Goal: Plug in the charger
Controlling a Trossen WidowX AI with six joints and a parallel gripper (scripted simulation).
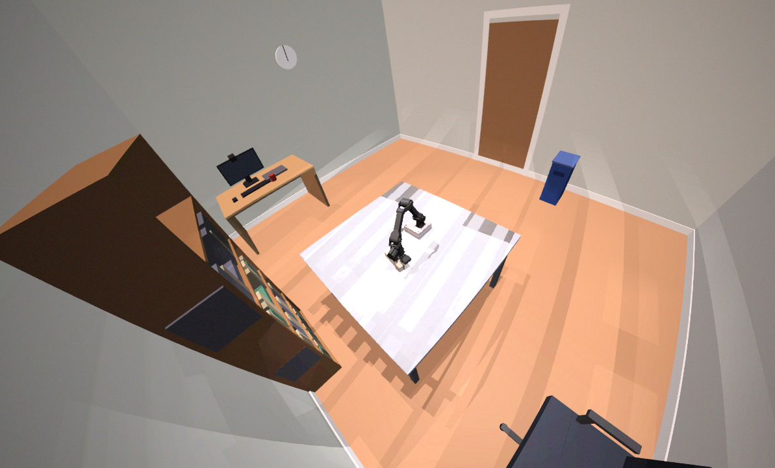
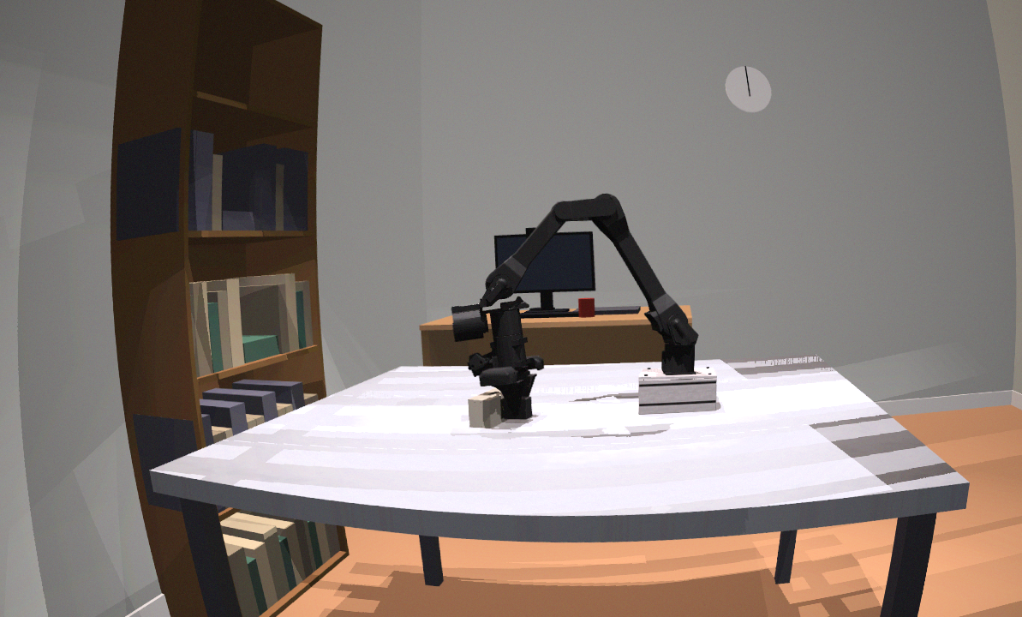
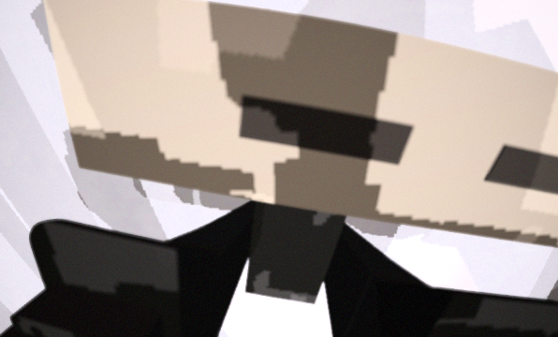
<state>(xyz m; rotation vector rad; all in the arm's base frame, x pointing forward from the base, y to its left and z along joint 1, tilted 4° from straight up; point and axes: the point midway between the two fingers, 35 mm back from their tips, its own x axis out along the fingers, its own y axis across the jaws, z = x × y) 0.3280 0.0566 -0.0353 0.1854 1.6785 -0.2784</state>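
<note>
My gripper tip is 2 cm short of the two-prong charger and 1 cm below it.
</note>
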